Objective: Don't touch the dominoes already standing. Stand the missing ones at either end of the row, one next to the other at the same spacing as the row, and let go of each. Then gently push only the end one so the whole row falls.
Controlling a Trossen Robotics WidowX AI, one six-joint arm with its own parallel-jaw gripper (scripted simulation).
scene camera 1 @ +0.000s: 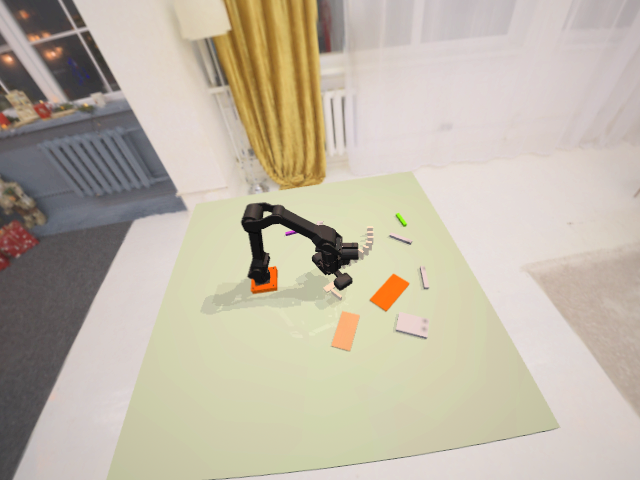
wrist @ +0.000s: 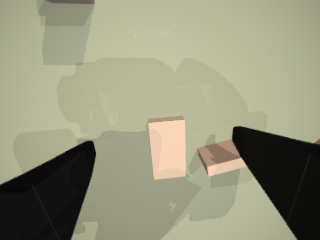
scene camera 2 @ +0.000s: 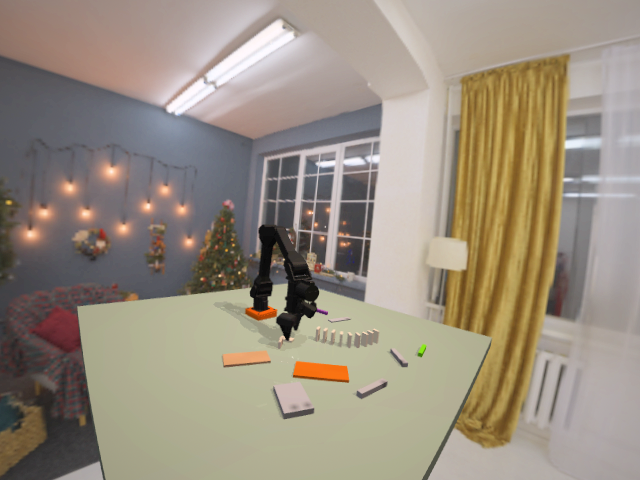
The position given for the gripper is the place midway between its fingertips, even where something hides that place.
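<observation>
The robot's gripper (scene camera 2: 291, 335) (wrist: 165, 140) is open and holds nothing. The scene also has a peach plate (scene camera 1: 346, 329) and an orange plate (scene camera 2: 303, 370); in the wrist view the orange plate is out of frame.
</observation>
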